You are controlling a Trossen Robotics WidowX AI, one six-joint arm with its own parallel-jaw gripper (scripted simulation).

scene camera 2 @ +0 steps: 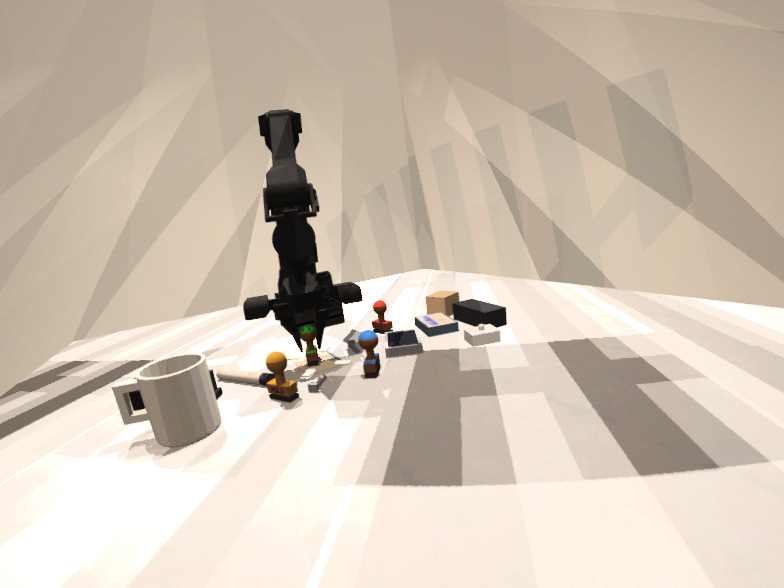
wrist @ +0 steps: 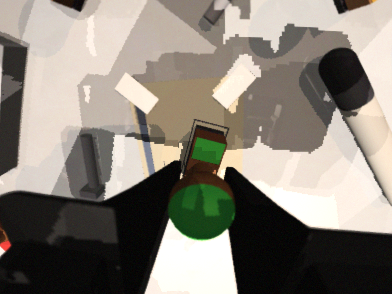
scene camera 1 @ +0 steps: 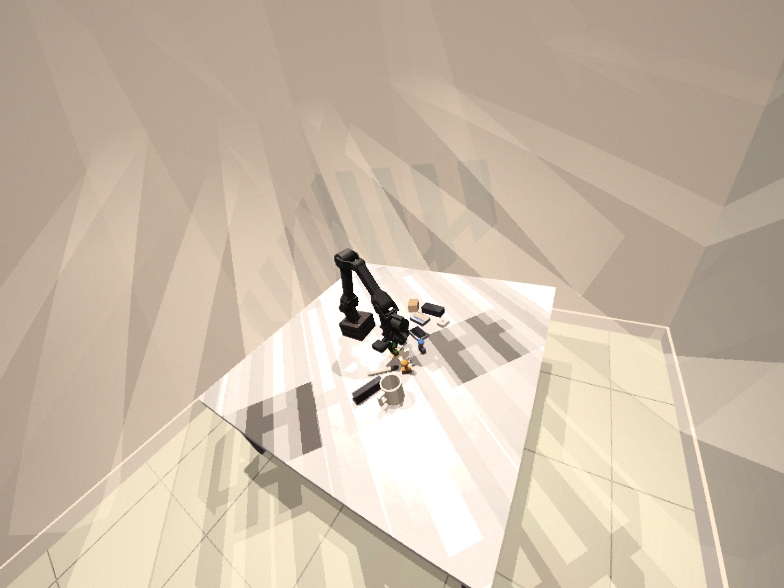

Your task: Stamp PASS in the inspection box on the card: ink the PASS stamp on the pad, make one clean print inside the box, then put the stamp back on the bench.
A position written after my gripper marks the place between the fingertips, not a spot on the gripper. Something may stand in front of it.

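Observation:
I see my gripper [scene camera 2: 310,350], and it shows in the wrist view [wrist: 202,170] too. A card [scene camera 2: 327,359] is here, and the wrist view [wrist: 165,114] shows it as well. I also see an orange stamp [scene camera 2: 284,390], a dark ink pad [scene camera 2: 407,342] and a green stamp [wrist: 201,206]. There is a mug [scene camera 2: 180,403], and in the wrist view the mug is out of frame. I see a black box [scene camera 2: 472,312] too, and in the wrist view the box is out of frame.

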